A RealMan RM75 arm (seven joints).
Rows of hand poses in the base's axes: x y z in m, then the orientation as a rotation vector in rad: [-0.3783 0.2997 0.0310 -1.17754 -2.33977 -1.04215]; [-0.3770 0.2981 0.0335 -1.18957 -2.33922 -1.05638]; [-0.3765 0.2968 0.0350 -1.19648 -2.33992 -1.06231]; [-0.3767 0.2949 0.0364 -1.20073 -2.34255 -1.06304]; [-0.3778 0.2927 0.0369 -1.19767 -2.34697 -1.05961]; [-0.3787 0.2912 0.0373 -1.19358 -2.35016 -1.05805]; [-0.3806 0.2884 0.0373 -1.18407 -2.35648 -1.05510]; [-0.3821 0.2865 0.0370 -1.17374 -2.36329 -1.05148]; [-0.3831 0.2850 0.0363 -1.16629 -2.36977 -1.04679]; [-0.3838 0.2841 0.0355 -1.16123 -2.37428 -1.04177]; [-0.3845 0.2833 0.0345 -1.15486 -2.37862 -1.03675]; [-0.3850 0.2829 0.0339 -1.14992 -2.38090 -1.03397]
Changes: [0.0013 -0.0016 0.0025 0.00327 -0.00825 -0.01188]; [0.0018 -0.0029 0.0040 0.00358 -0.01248 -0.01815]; [0.0016 -0.0048 0.0054 0.00127 -0.01503 -0.02128]; [0.0005 -0.0070 0.0059 -0.00187 -0.01611 -0.01823]; [-0.0004 -0.0085 0.0063 -0.00324 -0.01730 -0.01491]; [-0.0023 -0.0113 0.0063 -0.00552 -0.01969 -0.00740]; [-0.0038 -0.0132 0.0060 -0.00818 -0.02206 0.00084]; [-0.0048 -0.0147 0.0053 -0.01188 -0.02377 0.00728]; [-0.0055 -0.0156 0.0045 -0.01527 -0.02401 0.01207]; [-0.0062 -0.0164 0.0035 -0.01823 -0.02408 0.01778]; [-0.0067 -0.0168 0.0029 -0.01943 -0.02398 0.02193]
